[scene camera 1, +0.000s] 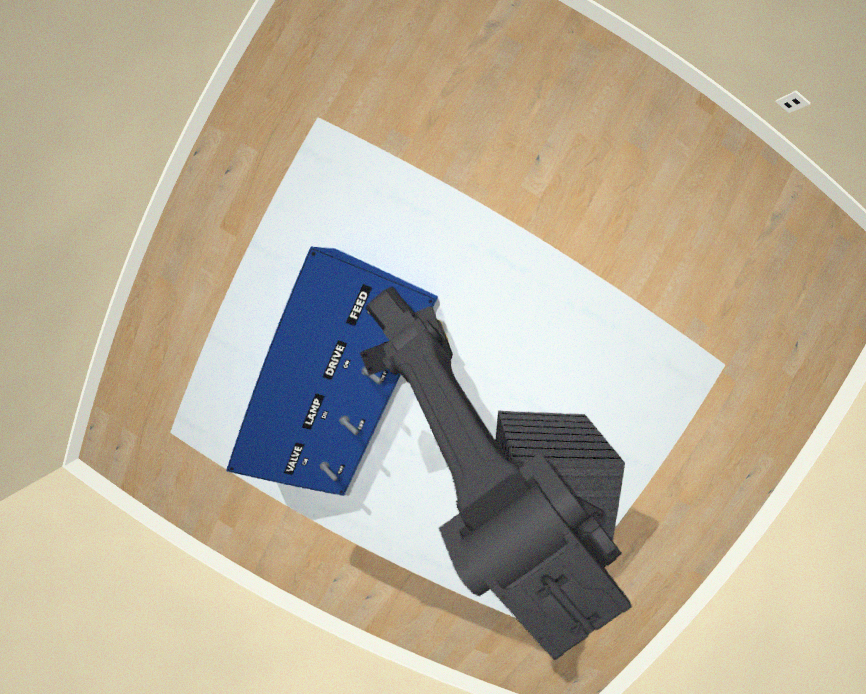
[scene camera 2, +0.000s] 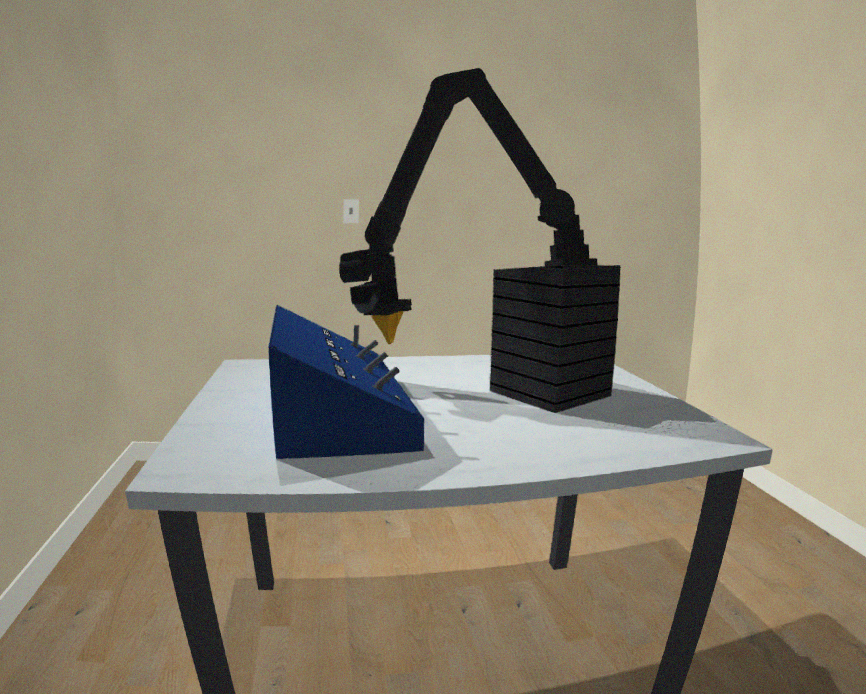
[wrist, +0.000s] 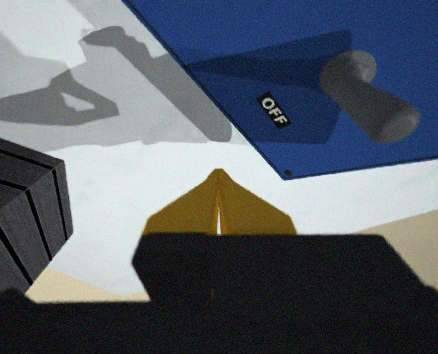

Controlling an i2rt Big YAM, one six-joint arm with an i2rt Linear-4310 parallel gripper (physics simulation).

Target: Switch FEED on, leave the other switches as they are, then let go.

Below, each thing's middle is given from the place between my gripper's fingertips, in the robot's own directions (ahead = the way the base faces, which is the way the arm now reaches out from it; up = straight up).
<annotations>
The blue sloped switch panel [scene camera 1: 313, 378] lies 200 mm to the left of my hand, 140 mm ahead of it and 10 mm below it.
</annotations>
